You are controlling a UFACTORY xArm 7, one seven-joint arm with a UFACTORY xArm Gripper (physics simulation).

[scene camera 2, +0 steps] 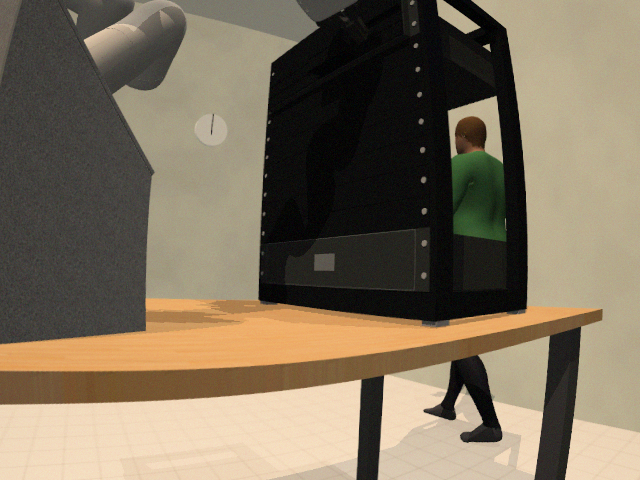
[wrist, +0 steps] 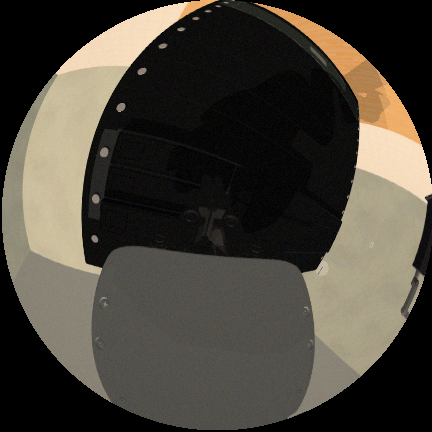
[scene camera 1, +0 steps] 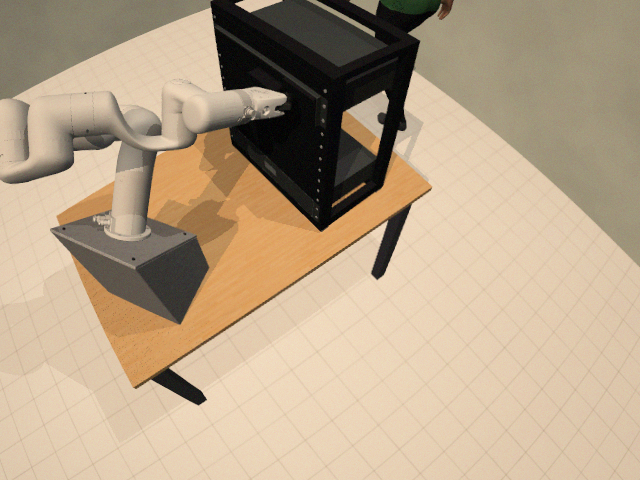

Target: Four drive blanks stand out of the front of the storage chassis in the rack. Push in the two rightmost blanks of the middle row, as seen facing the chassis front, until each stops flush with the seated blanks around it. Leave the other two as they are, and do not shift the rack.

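Frame: origin at the arm's base, x right, y back, z down, level; metres.
Seen in the pictures: gripper, fingertip midpoint: (scene camera 2: 363, 38) (wrist: 208, 189) (scene camera 1: 288, 99); arm's base at its link origin: (scene camera 2: 43, 104) (scene camera 1: 127, 231).
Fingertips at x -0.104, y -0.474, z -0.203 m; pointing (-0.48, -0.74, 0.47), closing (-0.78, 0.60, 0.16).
Note:
Offsets run from my fingertips to a thing's middle. "spot": to the spot under its first point. Level surfaces: height alone.
The black rack @(spot: dx +0.103, dy -0.072, dz +0.199 m) (scene camera 1: 327, 175) (scene camera 2: 439, 180) stands upright on the table. The storage chassis @(spot: dx +0.080, dy -0.047, dz -0.015 m) (scene camera 1: 318, 111) (scene camera 2: 409, 18) (wrist: 95, 200) sits high in its front. In the wrist view, faint outlines of stacked drive blanks (wrist: 131, 150) show near the chassis side strip, with lighter edges running inward. The front is very dark, so which blanks stand out and how far cannot be told. My gripper (scene camera 1: 285, 105) (wrist: 208, 189) is shut and empty, its fingertips pointing at the chassis front, close to it. Whether they touch a blank cannot be told; the fingers and their shadow hide part of the front.
The wooden table @(dz +0.482 m) (scene camera 1: 268, 258) (scene camera 2: 310, 341) carries the rack and the arm's grey base (scene camera 1: 170, 273) (scene camera 2: 77, 232). A lower unit with a pale label @(spot: dx -0.125, dy +0.033, dz +0.386 m) (scene camera 2: 324, 261) fills the rack's bottom. A person in green (scene camera 1: 410, 6) (scene camera 2: 478, 191) stands behind the rack.

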